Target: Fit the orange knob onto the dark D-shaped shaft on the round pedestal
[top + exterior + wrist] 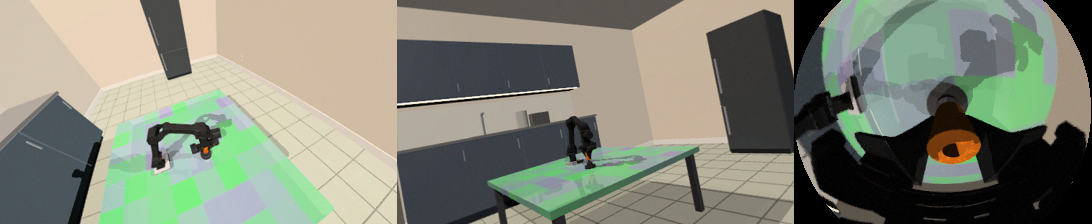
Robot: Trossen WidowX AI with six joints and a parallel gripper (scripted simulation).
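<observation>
The orange knob lies 2 cm above my gripper tip. The rest, counted from my gripper tip: dark round pedestal (4 cm below).
</observation>
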